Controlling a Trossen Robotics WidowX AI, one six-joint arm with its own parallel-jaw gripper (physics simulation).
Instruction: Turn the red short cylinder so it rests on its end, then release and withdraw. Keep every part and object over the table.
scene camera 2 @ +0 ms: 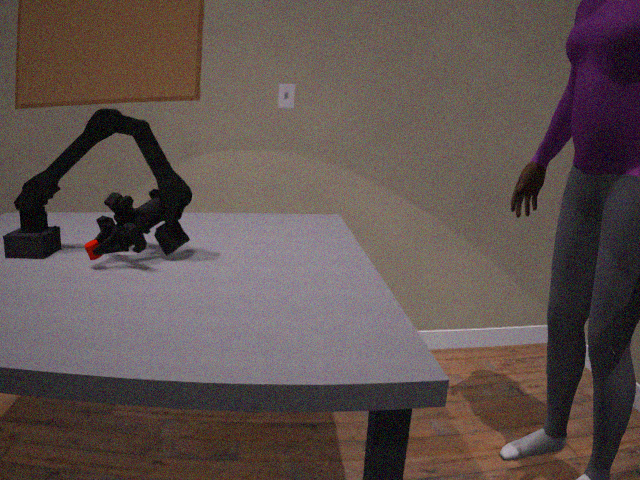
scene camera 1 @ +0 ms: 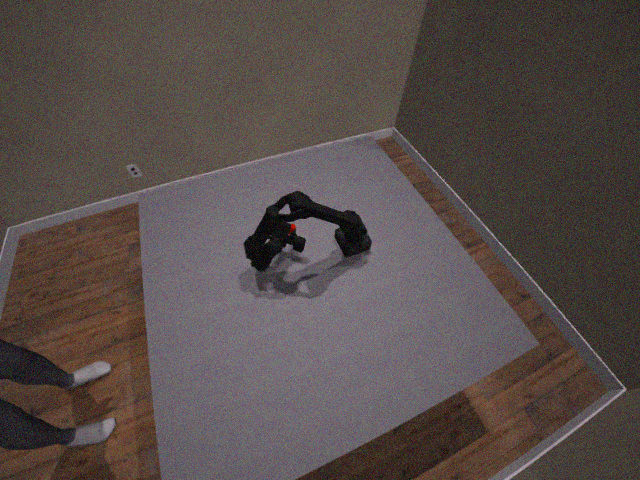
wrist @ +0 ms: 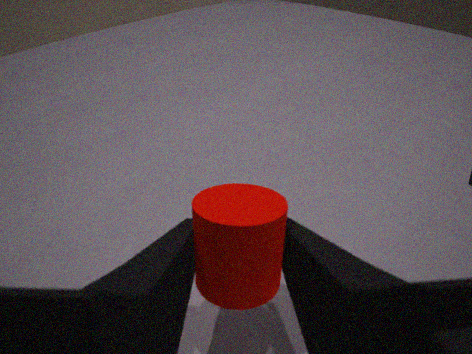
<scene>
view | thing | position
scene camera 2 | my gripper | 90, 251
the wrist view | my gripper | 237, 228
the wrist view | red short cylinder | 239, 230
</scene>
